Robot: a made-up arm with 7 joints. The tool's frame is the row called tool. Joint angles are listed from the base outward. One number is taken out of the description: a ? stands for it. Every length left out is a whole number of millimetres.
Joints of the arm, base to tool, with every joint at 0 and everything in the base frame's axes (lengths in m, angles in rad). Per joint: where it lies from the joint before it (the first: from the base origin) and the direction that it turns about. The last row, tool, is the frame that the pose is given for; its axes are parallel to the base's.
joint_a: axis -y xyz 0 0.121 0
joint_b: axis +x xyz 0 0 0
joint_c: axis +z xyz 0 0 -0.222
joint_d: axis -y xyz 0 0 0
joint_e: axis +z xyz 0 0 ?
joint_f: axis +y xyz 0 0 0
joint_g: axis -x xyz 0 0 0
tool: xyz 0 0 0
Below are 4 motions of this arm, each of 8 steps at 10 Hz.
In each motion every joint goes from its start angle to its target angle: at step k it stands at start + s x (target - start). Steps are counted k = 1, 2, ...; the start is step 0. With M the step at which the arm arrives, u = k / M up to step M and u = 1 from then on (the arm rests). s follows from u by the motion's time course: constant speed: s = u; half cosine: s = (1 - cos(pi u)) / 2; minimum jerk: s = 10 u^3 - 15 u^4 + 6 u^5.
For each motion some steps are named. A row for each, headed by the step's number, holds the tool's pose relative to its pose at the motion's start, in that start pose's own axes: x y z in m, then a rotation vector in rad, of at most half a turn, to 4 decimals.
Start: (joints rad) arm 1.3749 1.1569 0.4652 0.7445 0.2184 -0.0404 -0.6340
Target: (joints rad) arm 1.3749 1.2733 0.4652 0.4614 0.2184 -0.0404 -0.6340
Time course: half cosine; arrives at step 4
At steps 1, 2, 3, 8:
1: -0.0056 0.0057 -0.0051 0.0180 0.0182 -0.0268
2: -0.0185 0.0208 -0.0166 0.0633 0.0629 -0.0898
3: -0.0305 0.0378 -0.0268 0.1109 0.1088 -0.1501
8: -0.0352 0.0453 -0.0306 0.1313 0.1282 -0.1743

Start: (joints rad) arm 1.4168 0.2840 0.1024 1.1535 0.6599 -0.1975 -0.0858
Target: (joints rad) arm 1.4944 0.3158 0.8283 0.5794 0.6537 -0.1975 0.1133
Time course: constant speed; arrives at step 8
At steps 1, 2, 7, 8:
1: 0.0013 0.0258 -0.0031 0.0857 -0.0020 0.0167
2: 0.0016 0.0508 -0.0032 0.1701 -0.0024 0.0404
7: -0.0177 0.1498 0.0295 0.5543 0.0102 0.2644
8: -0.0261 0.1619 0.0400 0.6207 0.0136 0.3293

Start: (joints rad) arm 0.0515 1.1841 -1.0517 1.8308 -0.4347 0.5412 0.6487
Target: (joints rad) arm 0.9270 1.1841 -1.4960 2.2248 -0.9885 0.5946 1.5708
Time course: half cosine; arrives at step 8
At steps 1, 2, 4, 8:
1: 0.0026 0.0052 0.0041 -0.0009 0.0029 -0.0240
2: 0.0100 0.0189 0.0165 -0.0024 0.0182 -0.0904
4: 0.0318 0.0528 0.0617 0.0032 0.1320 -0.2764
8: 0.0569 0.0720 0.1294 0.0386 0.4100 -0.4131

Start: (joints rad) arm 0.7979 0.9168 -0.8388 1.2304 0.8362 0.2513 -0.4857
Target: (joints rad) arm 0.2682 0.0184 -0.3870 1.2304 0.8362 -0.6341 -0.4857
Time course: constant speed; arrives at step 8
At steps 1, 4, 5, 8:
1: -0.0078 -0.0361 0.0053 -0.0780 -0.0658 0.1378
4: -0.0306 -0.1316 0.0391 -0.1941 -0.1825 0.6146
5: -0.0374 -0.1587 0.0548 -0.1861 -0.1963 0.7839
8: -0.0533 -0.2257 0.1091 -0.0024 -0.1740 1.2687

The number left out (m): -0.247
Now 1 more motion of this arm.
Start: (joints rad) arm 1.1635 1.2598 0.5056 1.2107 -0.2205 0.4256 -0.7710
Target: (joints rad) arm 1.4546 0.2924 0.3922 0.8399 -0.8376 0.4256 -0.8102
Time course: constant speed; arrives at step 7
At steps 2, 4, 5, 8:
2: -0.0366 -0.0537 0.0711 -0.1349 0.1394 -0.1054
4: -0.0389 -0.0972 0.1634 -0.3194 0.2152 -0.1757
5: -0.0264 -0.1123 0.2138 -0.4244 0.2272 -0.1929
8: 0.0240 -0.1237 0.3154 -0.6451 0.1981 -0.1842

